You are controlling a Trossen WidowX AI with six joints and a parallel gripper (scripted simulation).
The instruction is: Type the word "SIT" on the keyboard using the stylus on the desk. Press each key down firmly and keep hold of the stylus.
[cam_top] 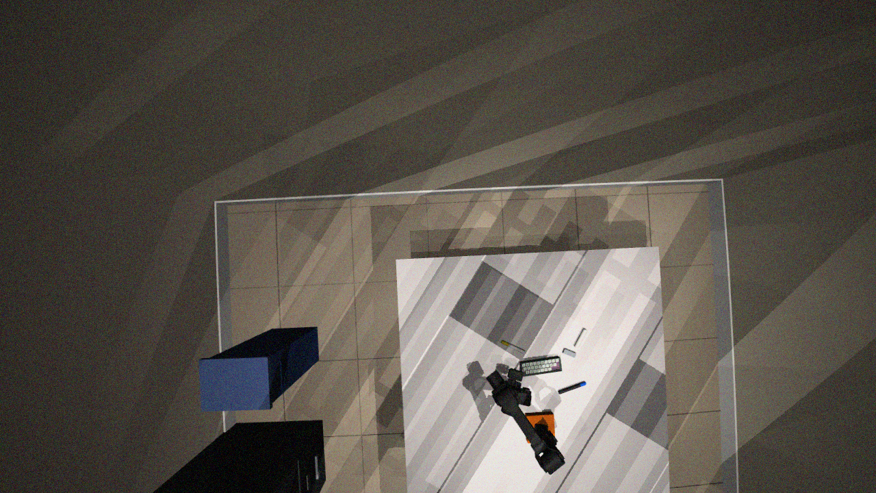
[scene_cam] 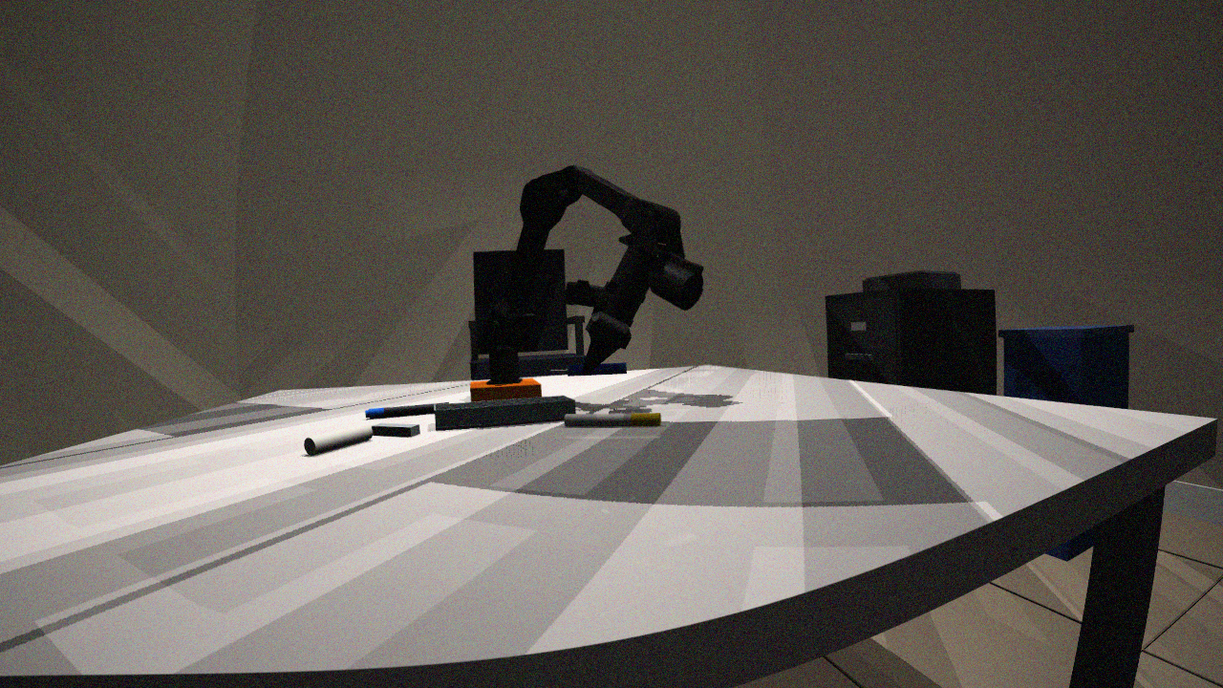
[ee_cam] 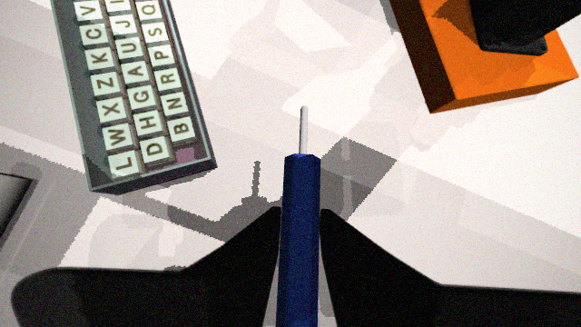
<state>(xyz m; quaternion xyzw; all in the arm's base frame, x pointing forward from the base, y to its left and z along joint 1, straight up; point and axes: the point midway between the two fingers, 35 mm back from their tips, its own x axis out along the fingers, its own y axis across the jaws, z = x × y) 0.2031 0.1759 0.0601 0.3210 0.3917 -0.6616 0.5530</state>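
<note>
Now: gripper tip 20 mm to the left of the blue stylus. From my gripper tip the other things lie so: grey block (250 mm to the right, 190 mm ahead, 50 mm below); then yellow-tipped marker (180 mm ahead, 50 mm below, 40 mm to the left); then white stylus tip (50 mm to the right).
</note>
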